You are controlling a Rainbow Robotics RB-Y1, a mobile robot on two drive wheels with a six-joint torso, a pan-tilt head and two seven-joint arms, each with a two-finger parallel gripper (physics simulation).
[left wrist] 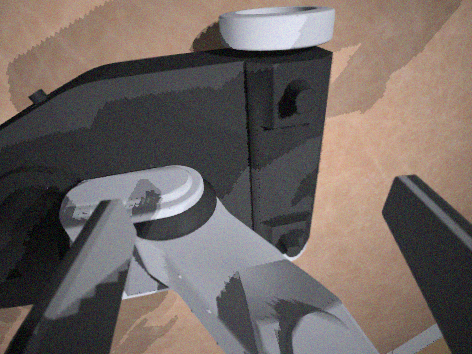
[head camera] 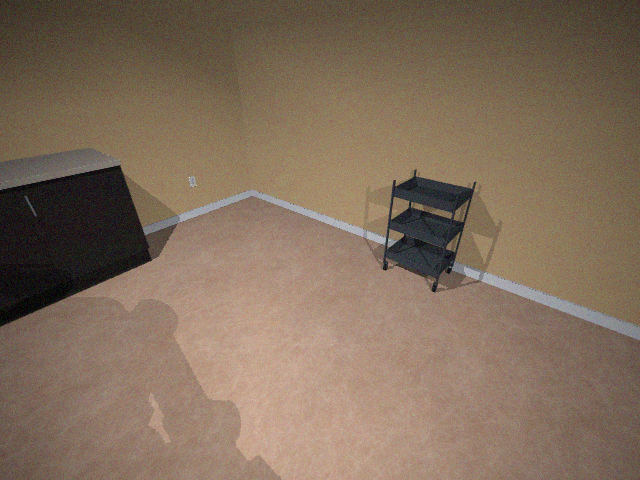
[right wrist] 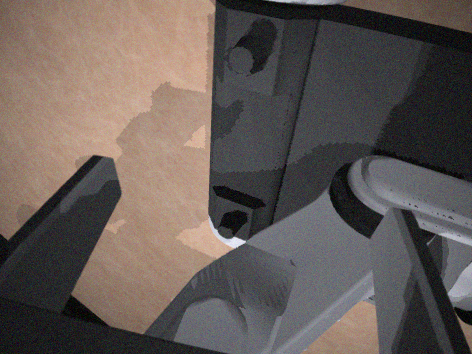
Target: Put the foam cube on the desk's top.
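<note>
The foam cube does not show in these views, and the desk does not show either. My left gripper is open and empty, its two dark fingers wide apart beside the robot's own base and leg. My right gripper is open and empty, its fingers also wide apart over the base and the floor. Neither gripper shows in the head view.
A dark cabinet with a light grey top stands at the left in the head view. A dark three-shelf cart stands against the right wall. The walls meet in a corner behind the floor, where the robot's shadow falls at lower left.
</note>
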